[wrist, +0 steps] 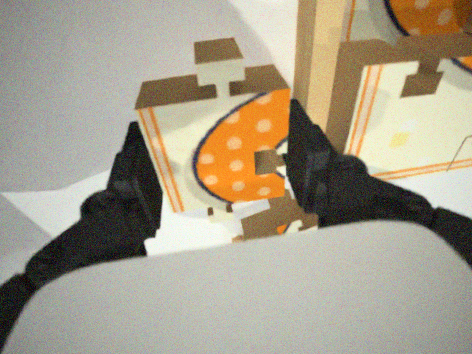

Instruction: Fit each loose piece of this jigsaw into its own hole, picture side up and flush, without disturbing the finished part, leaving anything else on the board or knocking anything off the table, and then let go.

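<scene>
My gripper (pixel 218 136) is shut on a jigsaw piece (pixel 235 145) with an orange dotted shape, a dark blue outline and an orange-striped left border. The piece is held picture side toward the camera, with a tab at its top, a notch in its right side and a small tab at its bottom. The finished part (pixel 390 117) shows at the right, cream with an orange-striped border and a notch in its top edge. It is apart from the held piece. Another loose piece (pixel 272 220) shows partly below the held piece, mostly hidden by the gripper body.
A light wooden rim (pixel 325 55) of the board runs upright right of the held piece, beside the finished part. More orange dotted picture (pixel 425 17) shows at the top right. The white table surface (pixel 40 205) and grey areas lie to the left.
</scene>
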